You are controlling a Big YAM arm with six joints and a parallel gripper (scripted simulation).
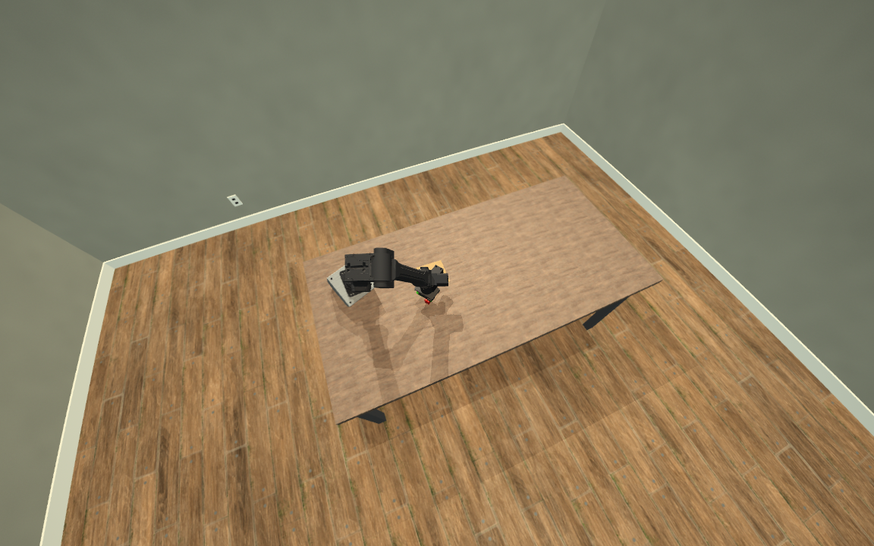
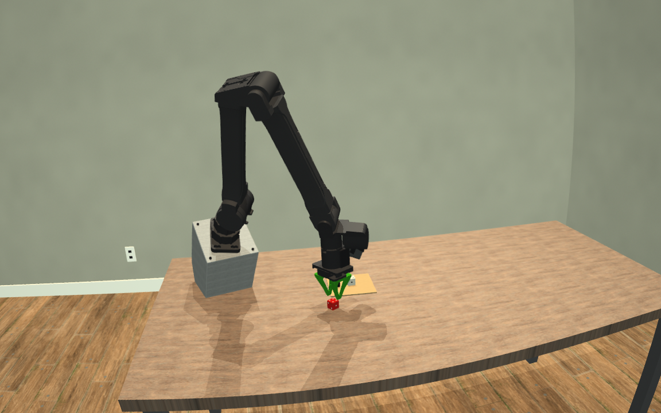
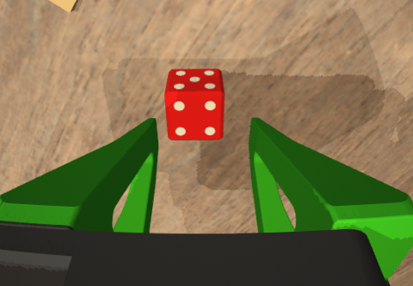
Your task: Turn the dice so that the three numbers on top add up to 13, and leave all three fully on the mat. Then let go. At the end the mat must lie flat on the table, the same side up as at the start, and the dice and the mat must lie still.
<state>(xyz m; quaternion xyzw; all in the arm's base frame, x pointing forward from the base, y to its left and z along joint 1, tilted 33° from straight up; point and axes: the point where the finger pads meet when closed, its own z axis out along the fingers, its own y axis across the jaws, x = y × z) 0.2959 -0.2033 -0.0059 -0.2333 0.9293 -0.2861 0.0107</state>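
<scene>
Right now my hand is 3 cm above the red die. The rest, counted from my hand: tan mat (13 cm to the left, 9 cm ahead, 4 cm below); then black die (13 cm to the left, 5 cm ahead, 3 cm below); then white die (13 cm to the left, 9 cm ahead, 3 cm below).
</scene>
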